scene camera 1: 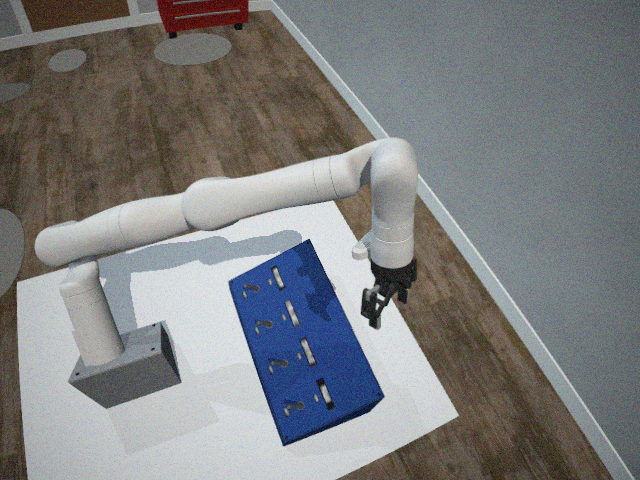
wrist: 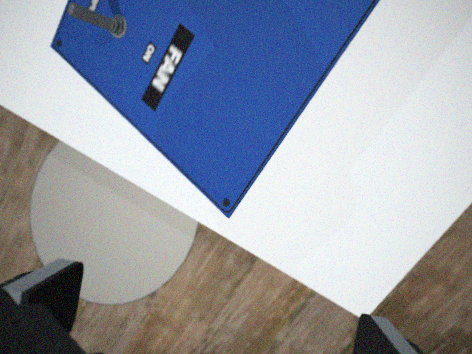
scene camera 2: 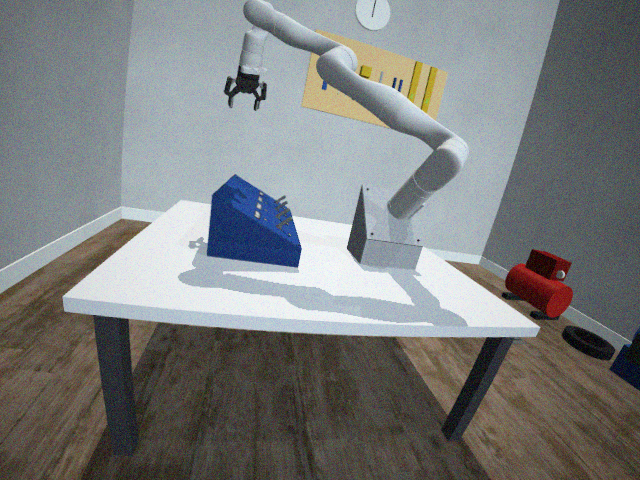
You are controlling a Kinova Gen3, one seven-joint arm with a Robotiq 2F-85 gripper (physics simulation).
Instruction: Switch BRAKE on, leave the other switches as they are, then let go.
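Places are measured from the arm's base along level axes (x down, y right, z back), in metres.
Pixels of known places: gripper, fingertip midpoint: (scene camera 1: 389,313) (wrist: 216,318) (scene camera 2: 243,108); arm's base, origin of the base link: (scene camera 1: 106,356) (scene camera 2: 398,208).
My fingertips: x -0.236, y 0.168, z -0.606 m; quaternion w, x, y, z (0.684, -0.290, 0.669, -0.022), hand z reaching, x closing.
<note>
Ahead of a thing's pixels: the offset from my fingertips to its top centre. "*": to the spot under its first point. Level surfaces: height alone.
A blue sloped switch panel (scene camera 1: 341,356) (scene camera 2: 248,240) (wrist: 240,100) stands on the white table. It bears several metal levers in a row, with labels too blurred to read in the scene views; which is BRAKE cannot be told. In the wrist view the FAN label {dx +0.303, dy +0.046, dz +0.111 m} (wrist: 167,67) is readable, beside a small ON mark {* dx +0.318, dy +0.047, dz +0.136 m} (wrist: 148,52). A lever {dx +0.298, dy +0.050, dz +0.194 m} (wrist: 95,17) shows at the upper left, its tip pointing away from that mark. The BRAKE label does not show in the wrist view. My gripper (scene camera 1: 388,310) (scene camera 2: 243,105) (wrist: 216,318) is open and empty, high above the panel's tall side, apart from the levers.
The grey base block (scene camera 1: 124,374) (scene camera 2: 390,253) of the arm stands on the white table {dx +0.427 m} (scene camera 1: 67,428) (scene camera 2: 155,304) on the levers' side of the panel. A red cabinet (scene camera 1: 204,12) and a red compressor (scene camera 2: 537,289) are on the floor, away from the table.
</note>
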